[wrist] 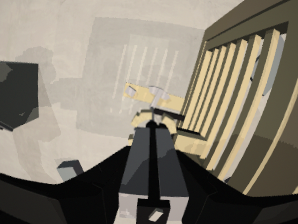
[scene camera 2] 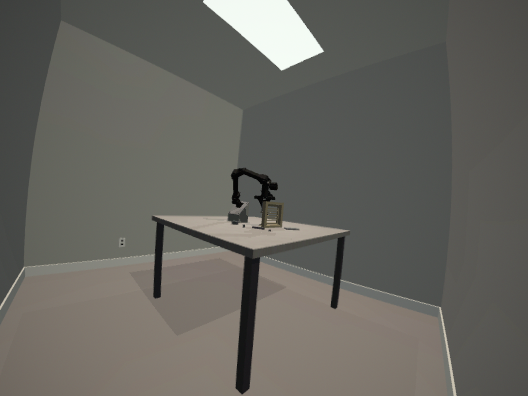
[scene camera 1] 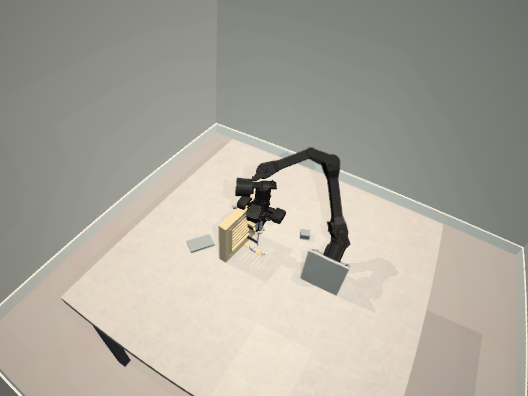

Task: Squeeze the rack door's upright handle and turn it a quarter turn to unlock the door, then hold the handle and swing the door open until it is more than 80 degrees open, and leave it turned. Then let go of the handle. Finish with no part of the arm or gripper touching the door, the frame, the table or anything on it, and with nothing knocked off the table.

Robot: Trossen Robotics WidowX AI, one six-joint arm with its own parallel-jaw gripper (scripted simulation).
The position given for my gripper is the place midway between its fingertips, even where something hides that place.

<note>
In view: my gripper (scene camera 1: pixel 259 223).
My gripper is seen too in the wrist view (wrist: pixel 152 153).
</note>
